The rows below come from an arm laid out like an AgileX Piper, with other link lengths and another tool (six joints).
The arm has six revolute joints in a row. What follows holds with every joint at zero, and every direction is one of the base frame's. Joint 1 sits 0.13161 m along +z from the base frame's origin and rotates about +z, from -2.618 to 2.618 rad. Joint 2 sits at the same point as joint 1 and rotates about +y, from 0 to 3.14 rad. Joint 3 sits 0.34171 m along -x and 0.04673 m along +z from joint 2 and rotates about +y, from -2.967 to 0 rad. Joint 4 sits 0.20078 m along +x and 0.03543 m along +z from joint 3 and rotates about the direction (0.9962, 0, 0.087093), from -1.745 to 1.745 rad. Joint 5 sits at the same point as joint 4 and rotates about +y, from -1.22 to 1.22 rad. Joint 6 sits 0.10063 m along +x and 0.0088 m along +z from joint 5 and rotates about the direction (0.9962, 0, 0.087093), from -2.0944 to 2.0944 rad. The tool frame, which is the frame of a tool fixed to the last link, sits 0.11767 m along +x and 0.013 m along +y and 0.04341 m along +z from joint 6; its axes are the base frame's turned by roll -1.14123, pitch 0.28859 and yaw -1.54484 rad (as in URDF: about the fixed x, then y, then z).
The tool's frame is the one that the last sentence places.
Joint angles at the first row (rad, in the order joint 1, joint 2, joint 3, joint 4, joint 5, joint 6):
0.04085 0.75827 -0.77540 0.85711 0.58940 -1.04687
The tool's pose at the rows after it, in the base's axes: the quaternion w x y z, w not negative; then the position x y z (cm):
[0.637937 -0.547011 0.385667 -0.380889 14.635 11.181 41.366]
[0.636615 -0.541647 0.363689 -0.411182 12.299 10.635 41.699]
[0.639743 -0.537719 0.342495 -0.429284 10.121 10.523 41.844]
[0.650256 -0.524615 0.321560 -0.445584 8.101 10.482 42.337]
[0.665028 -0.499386 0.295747 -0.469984 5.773 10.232 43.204]
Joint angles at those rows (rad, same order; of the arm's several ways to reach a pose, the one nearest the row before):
0.03697 0.65839 -0.77542 0.75744 0.59557 -0.97578
0.03687 0.56985 -0.77538 0.68130 0.60824 -0.93286
0.03686 0.49439 -0.77539 0.64575 0.63193 -0.91735
0.03692 0.42520 -0.77543 0.64104 0.63885 -0.91457
0.03691 0.34429 -0.77542 0.64106 0.62458 -0.91210

